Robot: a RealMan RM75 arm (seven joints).
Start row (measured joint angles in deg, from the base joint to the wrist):
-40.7 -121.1 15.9 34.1 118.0 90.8 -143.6
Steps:
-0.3 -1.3 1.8 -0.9 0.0 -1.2 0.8
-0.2 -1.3 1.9 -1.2 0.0 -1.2 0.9
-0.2 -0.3 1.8 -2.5 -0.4 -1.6 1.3
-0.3 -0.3 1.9 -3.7 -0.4 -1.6 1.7
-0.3 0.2 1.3 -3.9 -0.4 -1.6 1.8
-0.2 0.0 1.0 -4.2 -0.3 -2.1 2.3
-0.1 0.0 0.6 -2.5 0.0 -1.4 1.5
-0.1 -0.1 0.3 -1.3 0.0 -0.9 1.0
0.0 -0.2 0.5 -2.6 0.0 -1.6 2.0
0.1 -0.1 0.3 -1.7 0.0 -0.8 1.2
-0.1 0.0 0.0 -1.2 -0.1 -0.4 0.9
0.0 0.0 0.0 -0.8 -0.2 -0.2 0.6
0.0 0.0 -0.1 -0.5 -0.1 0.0 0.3
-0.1 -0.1 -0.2 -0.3 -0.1 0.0 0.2
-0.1 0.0 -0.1 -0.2 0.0 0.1 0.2
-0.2 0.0 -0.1 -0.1 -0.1 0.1 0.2
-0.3 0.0 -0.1 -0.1 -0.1 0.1 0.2
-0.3 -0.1 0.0 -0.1 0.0 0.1 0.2
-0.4 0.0 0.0 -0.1 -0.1 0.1 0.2
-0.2 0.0 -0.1 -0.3 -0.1 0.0 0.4
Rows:
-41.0 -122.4 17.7 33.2 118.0 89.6 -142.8
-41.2 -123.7 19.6 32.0 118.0 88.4 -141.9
-41.4 -124.0 21.4 29.5 117.6 86.8 -140.6
-41.7 -124.3 23.3 25.8 117.2 85.2 -138.9
-42.0 -124.1 24.6 21.9 116.8 83.6 -137.1
-42.2 -124.1 25.6 17.7 116.5 81.5 -134.8
-42.3 -124.1 26.2 15.2 116.5 80.1 -133.3
-42.4 -124.2 26.5 13.9 116.5 79.2 -132.3
-42.4 -124.4 27.0 11.3 116.5 77.6 -130.3
-42.3 -124.5 27.3 9.6 116.5 76.8 -129.1
-42.4 -124.5 27.3 8.4 116.4 76.4 -128.2
-42.4 -124.5 27.3 7.6 116.2 76.2 -127.6
-42.4 -124.5 27.2 7.1 116.1 76.2 -127.3
-42.5 -124.6 27.0 6.8 116.0 76.2 -127.1
-42.6 -124.6 26.9 6.6 116.0 76.3 -126.9
-42.8 -124.6 26.8 6.5 115.9 76.4 -126.7
-43.1 -124.6 26.7 6.4 115.8 76.5 -126.5
-43.4 -124.7 26.7 6.3 115.8 76.6 -126.3
-43.8 -124.7 26.7 6.2 115.7 76.7 -126.1
-44.0 -124.7 26.6 5.9 115.6 76.7 -125.7

